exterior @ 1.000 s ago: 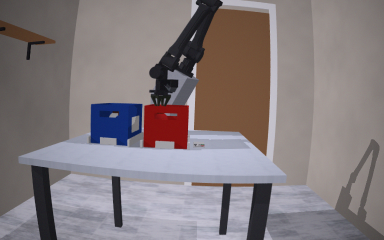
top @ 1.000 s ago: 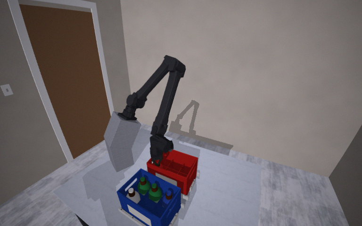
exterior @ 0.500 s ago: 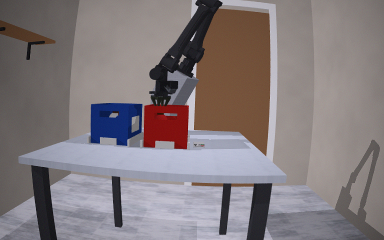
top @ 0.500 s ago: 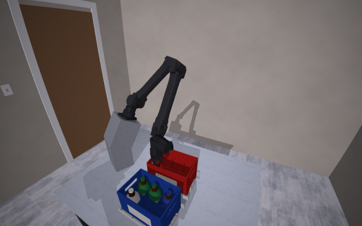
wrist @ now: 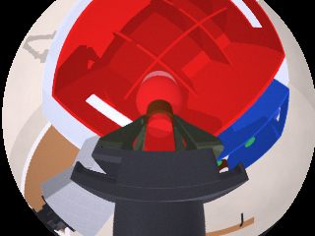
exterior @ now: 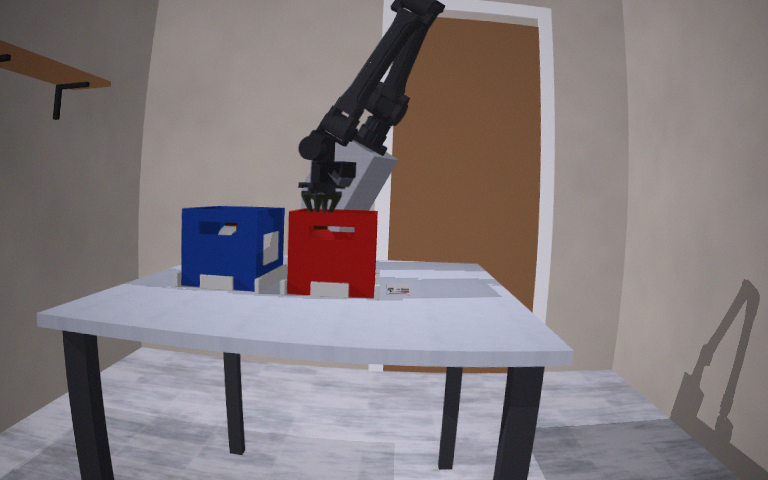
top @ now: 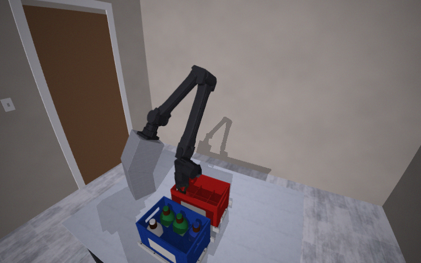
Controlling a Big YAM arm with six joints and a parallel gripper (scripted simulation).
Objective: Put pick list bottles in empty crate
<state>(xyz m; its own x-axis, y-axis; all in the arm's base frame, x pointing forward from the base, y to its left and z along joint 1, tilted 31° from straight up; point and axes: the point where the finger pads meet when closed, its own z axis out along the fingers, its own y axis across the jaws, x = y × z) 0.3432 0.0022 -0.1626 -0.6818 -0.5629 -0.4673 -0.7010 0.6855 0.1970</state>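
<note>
Now: the red-label bottle 6 cm below my hand. Round my hand: blue crate 10 cm ahead, 19 cm to the right, 7 cm below; red crate 9 cm ahead, 5 cm to the left, 7 cm below; white-label bottle 1 cm ahead, 23 cm to the right, 6 cm below.
</note>
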